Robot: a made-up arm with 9 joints. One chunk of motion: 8 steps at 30 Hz.
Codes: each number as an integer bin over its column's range. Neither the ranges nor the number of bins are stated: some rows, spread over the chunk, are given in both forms.
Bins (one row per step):
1: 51 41 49 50 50 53 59 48 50
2: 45 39 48 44 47 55 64 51 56
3: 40 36 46 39 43 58 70 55 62
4: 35 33 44 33 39 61 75 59 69
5: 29 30 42 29 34 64 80 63 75
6: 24 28 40 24 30 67 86 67 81
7: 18 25 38 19 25 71 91 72 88
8: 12 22 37 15 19 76 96 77 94
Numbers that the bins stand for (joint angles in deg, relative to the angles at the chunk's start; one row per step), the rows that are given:
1: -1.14 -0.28 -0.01 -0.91 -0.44 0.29 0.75 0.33 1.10
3: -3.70 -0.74 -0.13 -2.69 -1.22 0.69 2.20 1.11 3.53
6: -7.42 -1.47 -0.38 -5.12 -2.67 1.42 4.31 2.44 7.38
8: -10.22 -2.02 -0.50 -6.58 -3.90 2.15 5.62 3.56 10.01
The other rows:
2: -2.54 -0.46 -0.05 -1.88 -0.77 0.45 1.41 0.66 2.32
4: -4.86 -1.01 -0.21 -3.66 -1.67 0.94 2.86 1.55 4.95
5: -6.26 -1.29 -0.30 -4.31 -2.23 1.18 3.52 2.00 6.16
7: -8.82 -1.74 -0.46 -5.93 -3.23 1.75 4.97 3.00 8.79

